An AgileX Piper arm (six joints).
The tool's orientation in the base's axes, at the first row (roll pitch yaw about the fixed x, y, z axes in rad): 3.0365 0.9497 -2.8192
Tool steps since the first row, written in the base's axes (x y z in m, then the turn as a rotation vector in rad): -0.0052 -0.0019 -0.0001 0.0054 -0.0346 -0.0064; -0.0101 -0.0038 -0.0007 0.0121 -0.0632 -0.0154; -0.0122 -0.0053 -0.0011 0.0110 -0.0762 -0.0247; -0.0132 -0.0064 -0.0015 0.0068 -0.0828 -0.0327; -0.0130 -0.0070 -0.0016 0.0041 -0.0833 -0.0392; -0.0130 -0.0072 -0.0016 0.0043 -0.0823 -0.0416; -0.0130 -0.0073 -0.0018 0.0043 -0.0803 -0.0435; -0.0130 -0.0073 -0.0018 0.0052 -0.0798 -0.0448; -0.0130 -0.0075 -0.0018 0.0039 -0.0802 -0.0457; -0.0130 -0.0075 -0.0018 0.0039 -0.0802 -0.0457
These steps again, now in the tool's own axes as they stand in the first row. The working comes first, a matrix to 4 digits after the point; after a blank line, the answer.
The tool's axes in the first row as the columns of a matrix, in the base's axes (used below as rounded here):
-0.5519 -0.3960 0.7339
-0.1844 0.9162 0.3557
-0.8132 0.0610 -0.5787

0.0033 0.0003 -0.0044 0.0086 -0.0342 -0.0046; 0.0068 0.0005 -0.0084 0.0175 -0.0636 -0.0047; 0.0086 -0.0001 -0.0102 0.0281 -0.0757 -0.0047; 0.0097 -0.0007 -0.0111 0.0381 -0.0805 -0.0055; 0.0098 -0.0014 -0.0111 0.0450 -0.0803 -0.0039; 0.0098 -0.0015 -0.0112 0.0466 -0.0796 -0.0020; 0.0100 -0.0017 -0.0111 0.0478 -0.0779 -0.0002; 0.0100 -0.0017 -0.0111 0.0483 -0.0779 0.0014; 0.0100 -0.0018 -0.0112 0.0498 -0.0778 0.0008; 0.0100 -0.0018 -0.0112 0.0498 -0.0778 0.0008
